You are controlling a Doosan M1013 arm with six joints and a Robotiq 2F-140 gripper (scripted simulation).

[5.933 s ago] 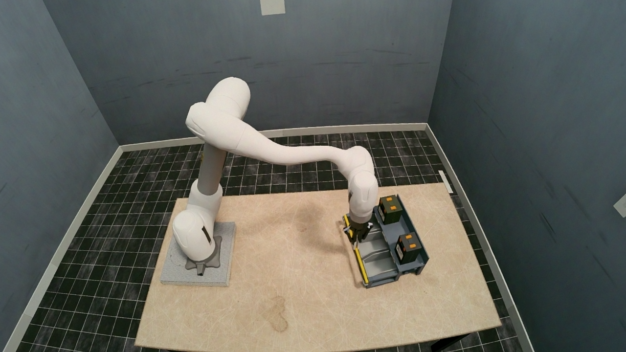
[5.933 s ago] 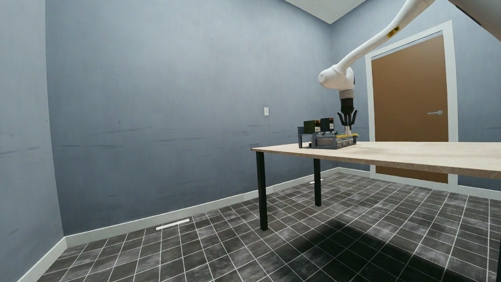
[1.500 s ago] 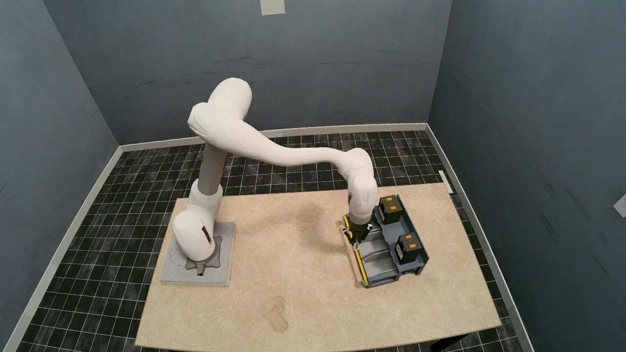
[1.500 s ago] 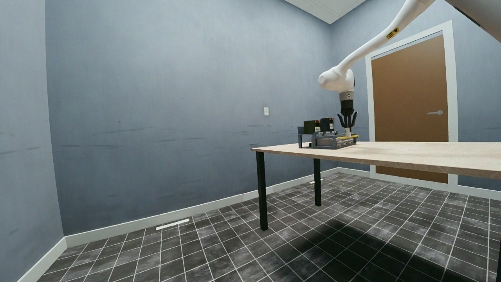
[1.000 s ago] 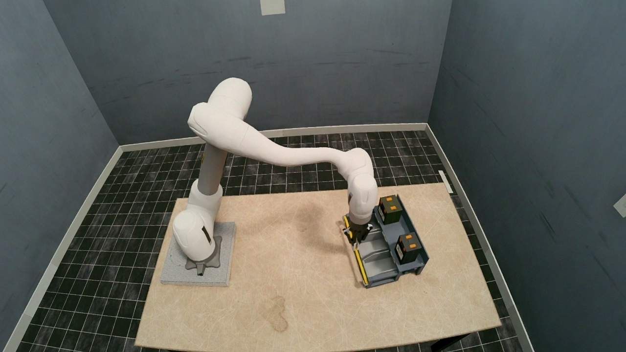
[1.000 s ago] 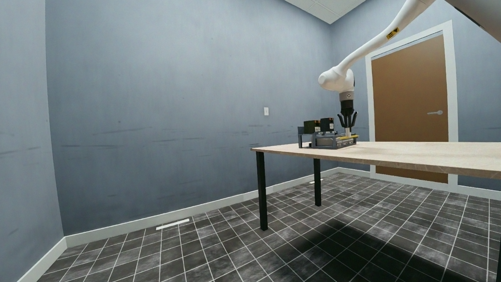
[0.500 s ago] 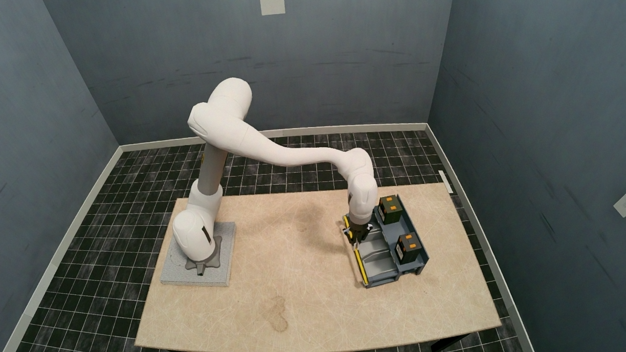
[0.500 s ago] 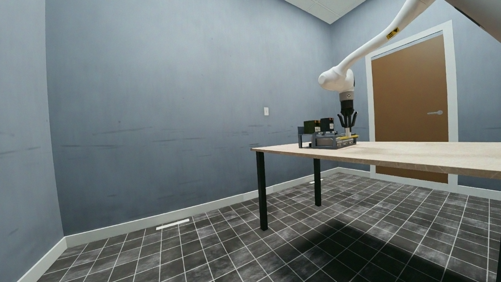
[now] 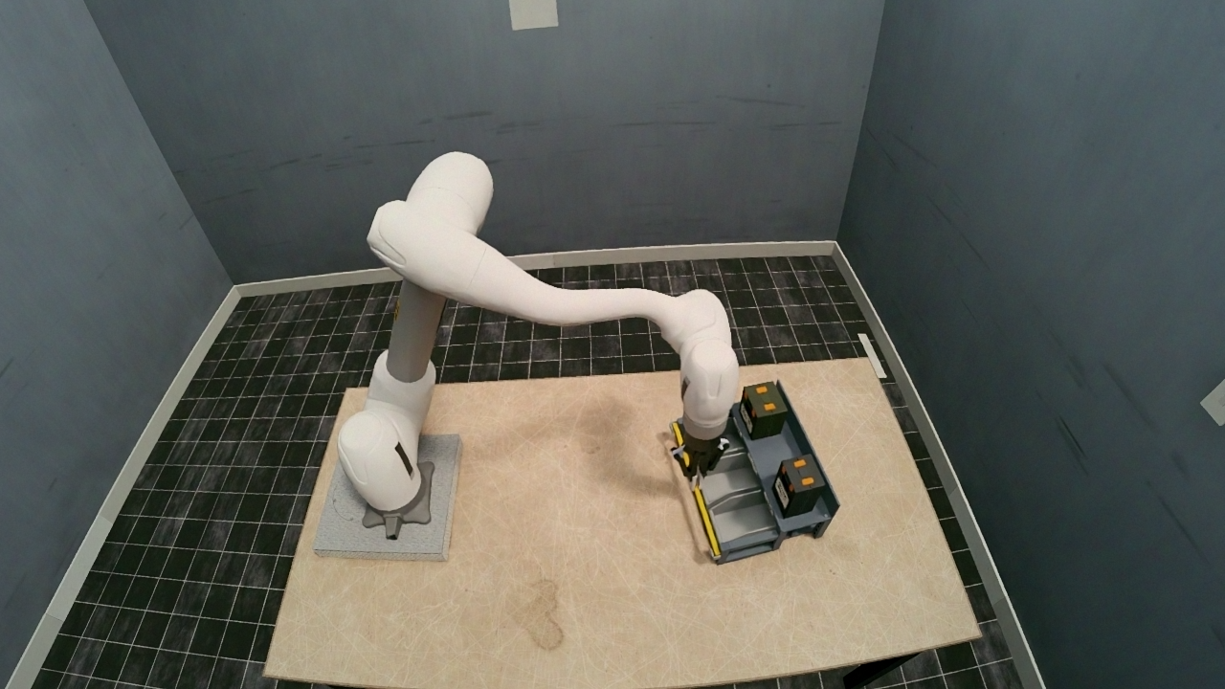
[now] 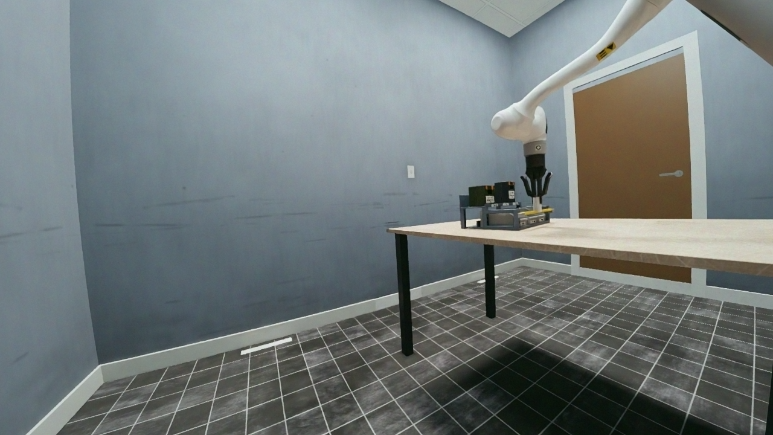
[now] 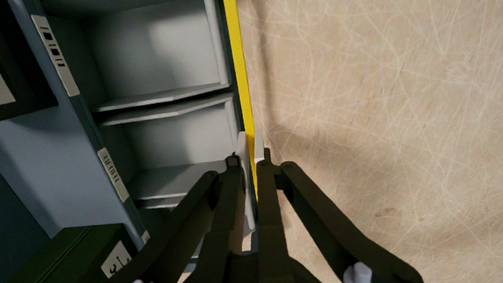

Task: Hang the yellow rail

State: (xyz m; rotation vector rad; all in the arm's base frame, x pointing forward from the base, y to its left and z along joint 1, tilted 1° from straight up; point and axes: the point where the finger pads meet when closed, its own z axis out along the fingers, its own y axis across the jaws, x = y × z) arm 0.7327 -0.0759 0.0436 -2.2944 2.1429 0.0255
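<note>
The yellow rail is 3 cm below my hand.
</note>
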